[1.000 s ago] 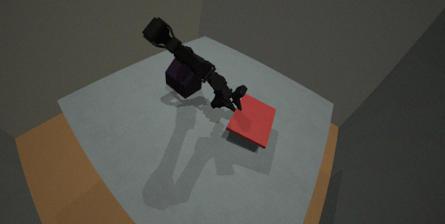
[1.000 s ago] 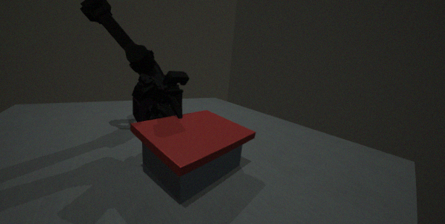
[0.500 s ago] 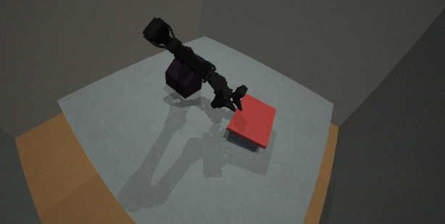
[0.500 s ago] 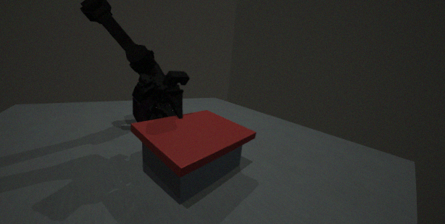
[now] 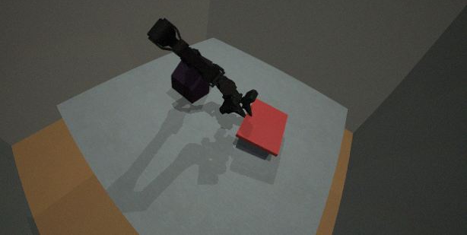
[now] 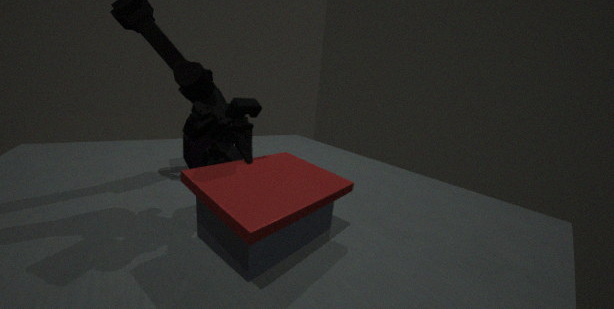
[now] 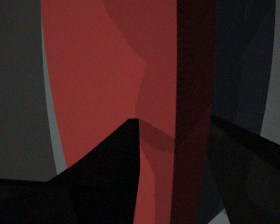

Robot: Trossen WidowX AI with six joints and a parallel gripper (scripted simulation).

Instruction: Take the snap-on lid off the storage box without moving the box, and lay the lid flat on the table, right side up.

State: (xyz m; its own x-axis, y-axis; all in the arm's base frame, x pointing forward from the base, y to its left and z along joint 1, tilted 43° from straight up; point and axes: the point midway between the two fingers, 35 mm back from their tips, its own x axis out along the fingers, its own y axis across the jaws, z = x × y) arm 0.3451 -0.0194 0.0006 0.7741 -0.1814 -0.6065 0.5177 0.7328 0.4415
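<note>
Right now the red lid is 70 mm ahead of my gripper tip and 30 mm to the left of it. Also, from my gripper tip: storage box (70 mm ahead, 60 mm below, 30 mm to the left).
</note>
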